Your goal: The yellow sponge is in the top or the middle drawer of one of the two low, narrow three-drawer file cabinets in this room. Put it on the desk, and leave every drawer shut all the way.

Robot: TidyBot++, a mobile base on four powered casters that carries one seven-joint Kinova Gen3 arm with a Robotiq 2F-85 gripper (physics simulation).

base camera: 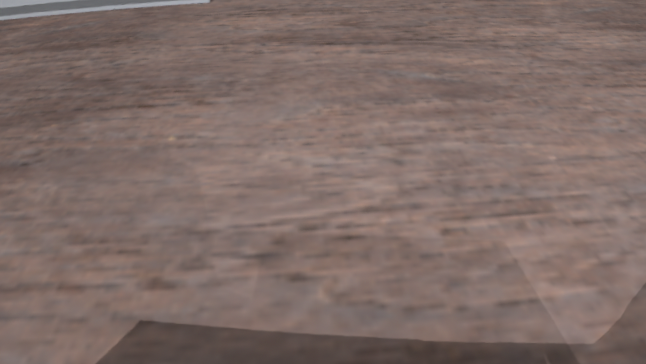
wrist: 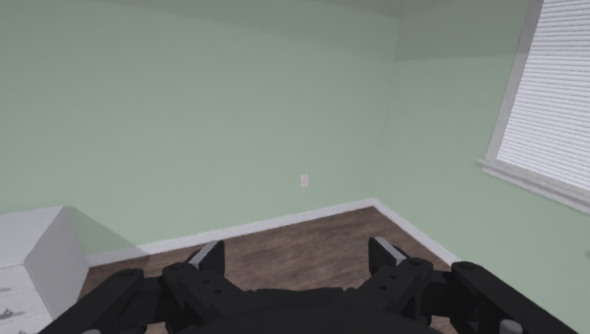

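Observation:
My gripper is open in the wrist view, with its fingers wide apart at the bottom and no object between them. A white drawer unit shows in part at the lower left of the wrist view, left of my gripper. Its top, one side and part of its front with small grey handles show. Its visible drawer fronts look shut, but its lower part is cut off, and I cannot tell whether it is one of the two file cabinets. The yellow sponge and the desk do not show in either view.
A green wall with an outlet meets a second wall at a corner. A window with blinds is at the right. White baseboard edges the wood floor. A pale edge shows at the base view's top left.

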